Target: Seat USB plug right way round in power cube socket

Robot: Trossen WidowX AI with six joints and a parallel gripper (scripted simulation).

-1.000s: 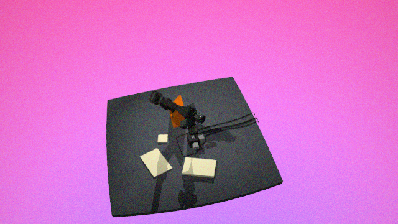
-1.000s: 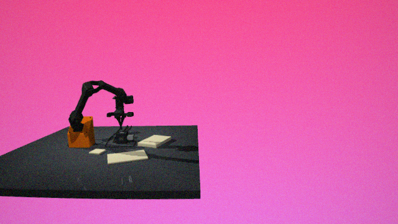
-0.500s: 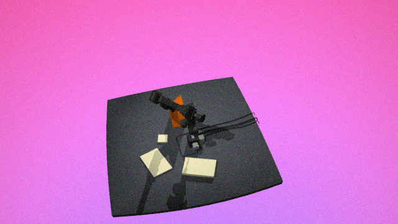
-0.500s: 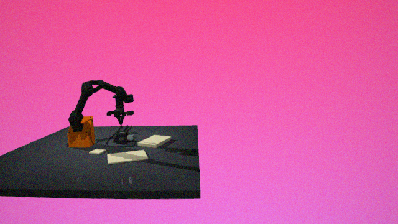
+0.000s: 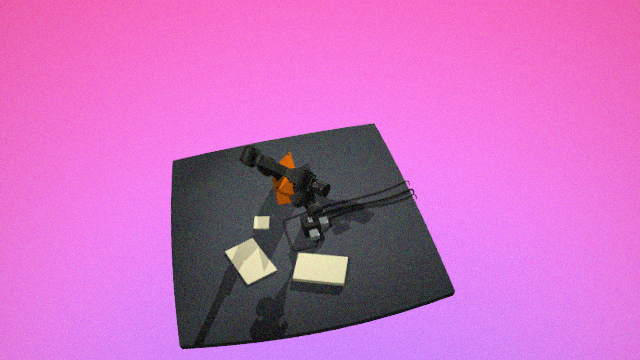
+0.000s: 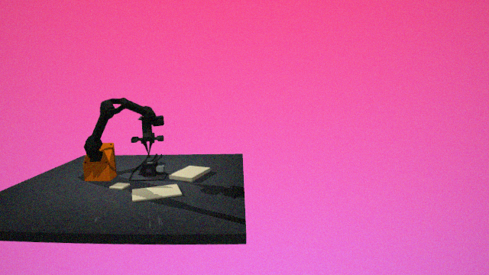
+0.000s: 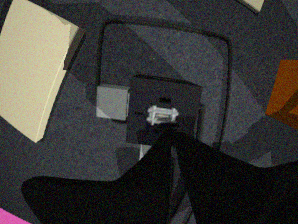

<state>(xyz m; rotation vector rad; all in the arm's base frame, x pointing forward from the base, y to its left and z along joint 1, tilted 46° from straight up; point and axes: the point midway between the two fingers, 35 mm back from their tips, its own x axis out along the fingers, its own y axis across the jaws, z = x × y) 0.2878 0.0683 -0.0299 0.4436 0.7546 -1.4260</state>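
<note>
Now: gripper tip 10 mm to the right of the pale-rimmed socket and 70 mm above it. From my gripper tip the other things lie so: cream tile (110 mm behind, 220 mm to the right, 130 mm below).
</note>
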